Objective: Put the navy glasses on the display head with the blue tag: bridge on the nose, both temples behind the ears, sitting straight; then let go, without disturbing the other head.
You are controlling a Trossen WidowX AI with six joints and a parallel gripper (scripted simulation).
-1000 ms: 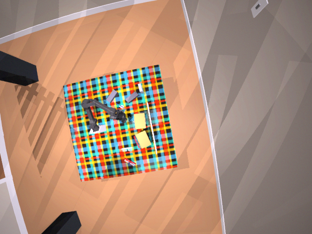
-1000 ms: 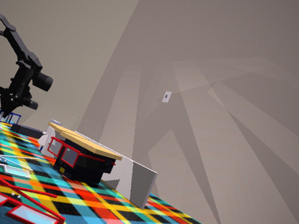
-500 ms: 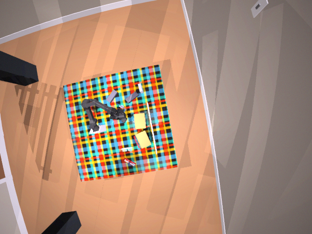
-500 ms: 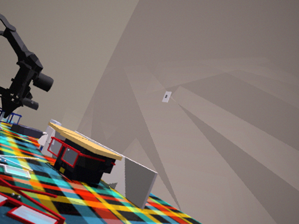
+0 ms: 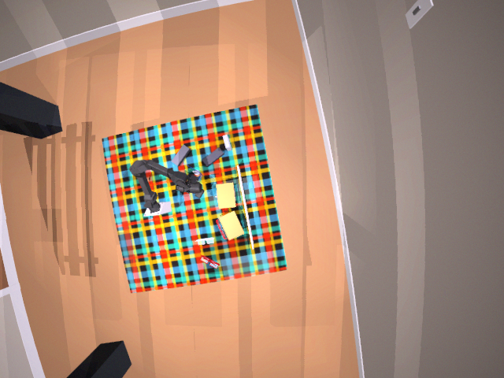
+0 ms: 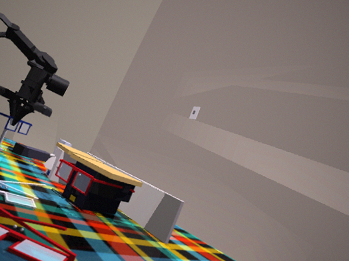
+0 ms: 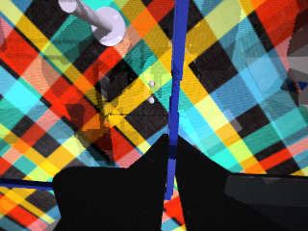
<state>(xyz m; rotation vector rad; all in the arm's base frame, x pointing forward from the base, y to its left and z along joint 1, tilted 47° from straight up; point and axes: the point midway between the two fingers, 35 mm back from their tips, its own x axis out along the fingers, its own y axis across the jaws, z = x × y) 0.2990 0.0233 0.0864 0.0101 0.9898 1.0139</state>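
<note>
My gripper tip is now 120 mm to the right of the grey post, 80 mm above it and 10 mm short of it. From my gripper tip the other things lie so: black display head: 330 mm to the right, 160 mm ahead, 50 mm below; white upright panel: 310 mm ahead, 230 mm to the right, 50 mm below; white display head: 180 mm ahead, 110 mm to the right, 50 mm below.
</note>
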